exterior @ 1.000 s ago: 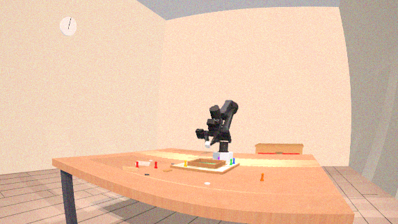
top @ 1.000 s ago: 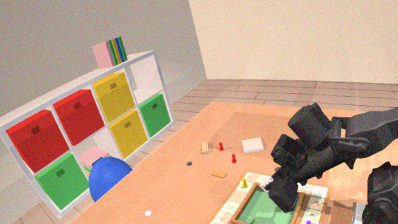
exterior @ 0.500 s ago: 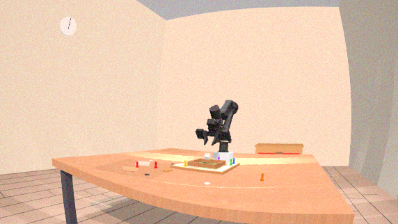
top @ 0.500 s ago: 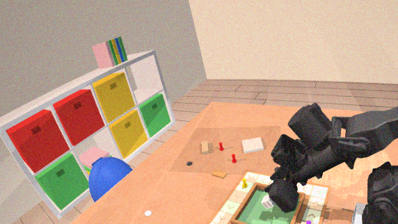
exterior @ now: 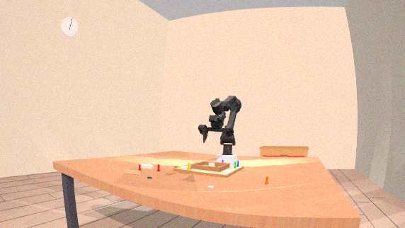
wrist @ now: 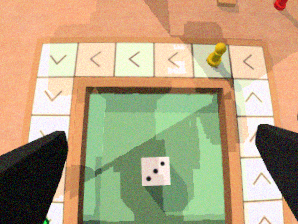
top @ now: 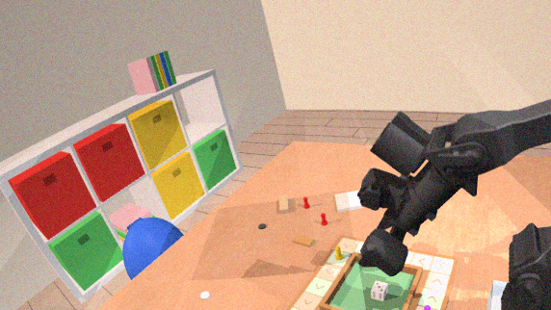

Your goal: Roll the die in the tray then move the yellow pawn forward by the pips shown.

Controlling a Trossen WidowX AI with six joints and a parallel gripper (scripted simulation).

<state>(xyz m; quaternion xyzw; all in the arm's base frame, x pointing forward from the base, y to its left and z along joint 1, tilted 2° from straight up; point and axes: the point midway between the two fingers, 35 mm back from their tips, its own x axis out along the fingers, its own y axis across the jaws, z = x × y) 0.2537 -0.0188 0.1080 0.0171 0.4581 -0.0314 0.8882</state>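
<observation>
Now: the yellow pawn 100 mm ahead of my gripper tip, 80 mm to the right of it and 120 mm below it. Round my gripper tip: green-lined tray (140 mm below); then purple pawn (110 mm behind, 30 mm to the left, 120 mm below); then white die (10 mm behind, 120 mm below).
</observation>
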